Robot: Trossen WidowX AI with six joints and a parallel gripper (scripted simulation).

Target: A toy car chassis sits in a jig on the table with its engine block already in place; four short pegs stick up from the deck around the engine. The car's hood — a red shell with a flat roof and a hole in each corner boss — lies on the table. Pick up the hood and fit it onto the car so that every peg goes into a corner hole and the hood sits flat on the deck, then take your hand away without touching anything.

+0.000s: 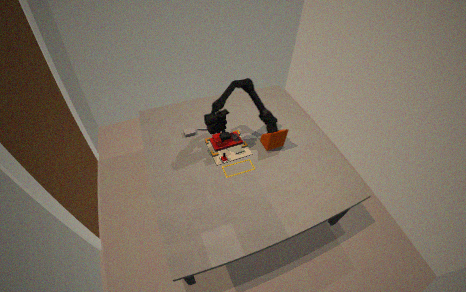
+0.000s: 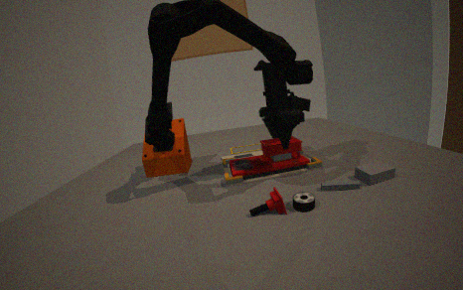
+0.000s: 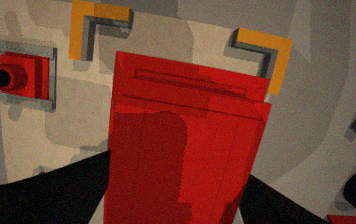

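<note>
Now: gripper tip 3 cm above the grey engine block. Also, from my gripper tip: black wheel 20 cm to the right, 5 cm below, 1 cm behind; red hood right at my gripper tip; jig 5 cm below, 3 cm to the left, 3 cm behind.
</note>
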